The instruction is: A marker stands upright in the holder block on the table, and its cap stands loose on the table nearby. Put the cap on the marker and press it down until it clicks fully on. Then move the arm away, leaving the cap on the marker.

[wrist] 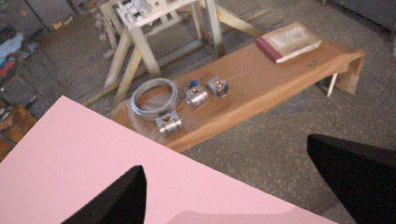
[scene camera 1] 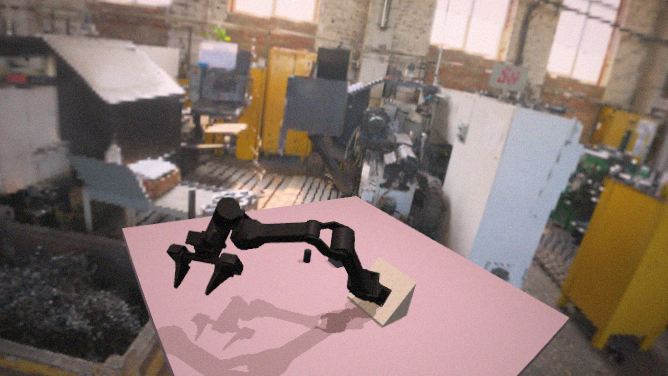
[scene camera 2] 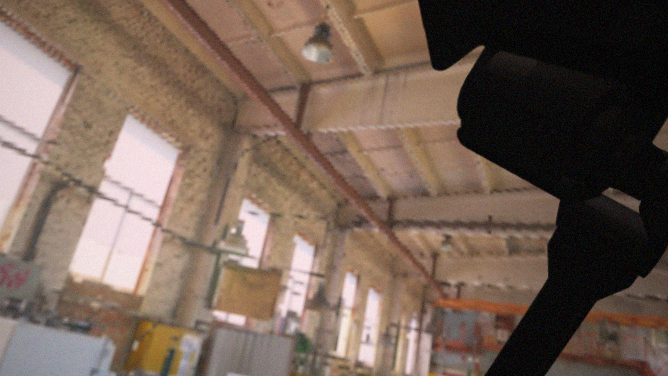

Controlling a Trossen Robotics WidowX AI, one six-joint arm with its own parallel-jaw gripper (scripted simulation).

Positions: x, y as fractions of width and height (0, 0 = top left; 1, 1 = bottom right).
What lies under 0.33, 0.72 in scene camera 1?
My gripper.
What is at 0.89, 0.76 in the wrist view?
My gripper.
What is my gripper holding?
Nothing.
